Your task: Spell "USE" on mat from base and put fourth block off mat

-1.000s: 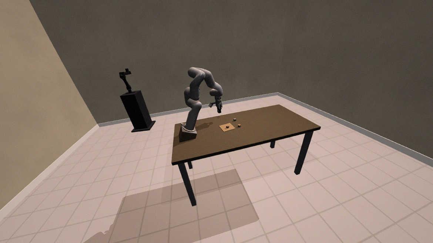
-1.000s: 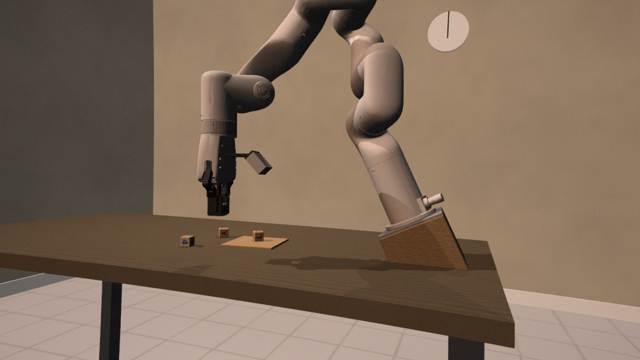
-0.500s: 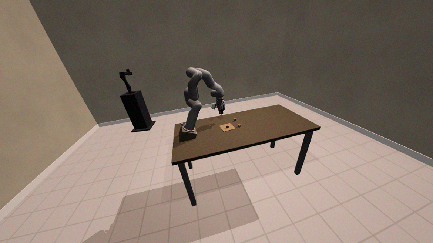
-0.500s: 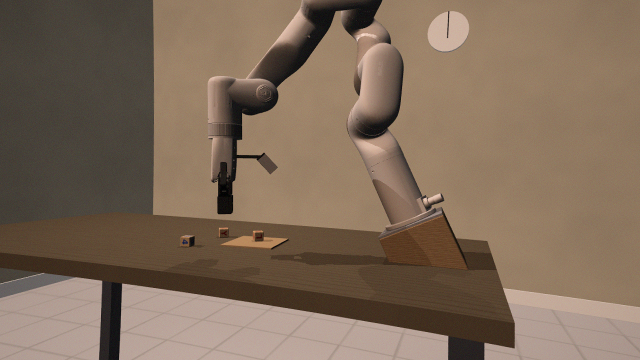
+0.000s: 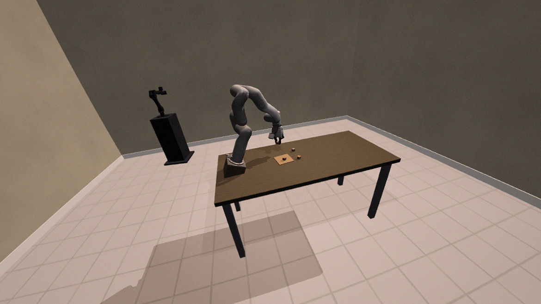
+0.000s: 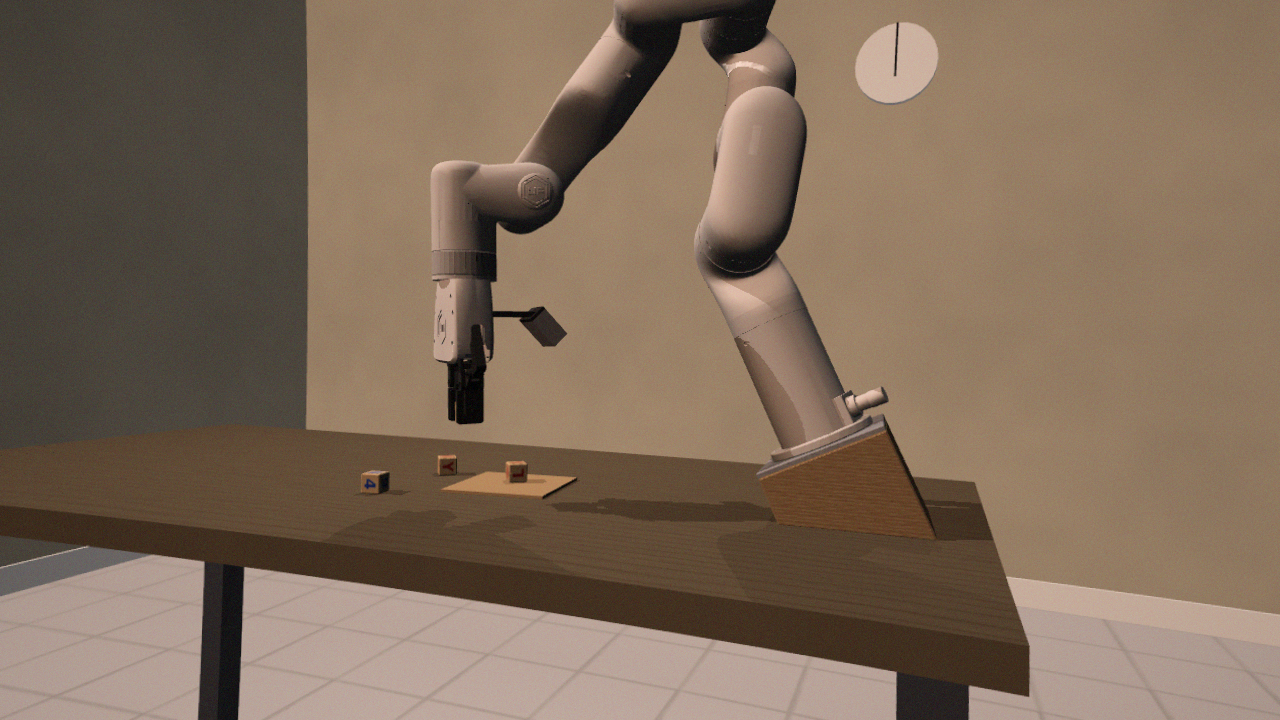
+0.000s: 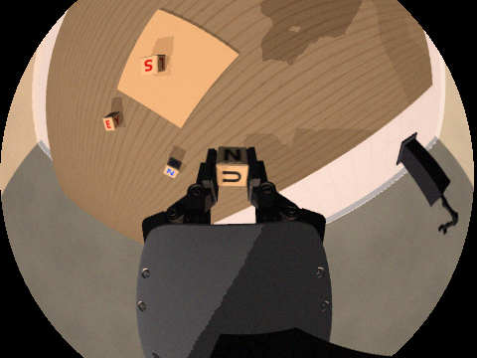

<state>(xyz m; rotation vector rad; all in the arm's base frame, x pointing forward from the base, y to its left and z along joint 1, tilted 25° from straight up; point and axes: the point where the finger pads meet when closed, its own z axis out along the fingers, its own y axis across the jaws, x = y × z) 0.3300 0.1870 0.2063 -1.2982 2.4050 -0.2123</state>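
The tan mat is 130 mm to the right of my hand, 120 mm below it and 30 mm ahead of it.
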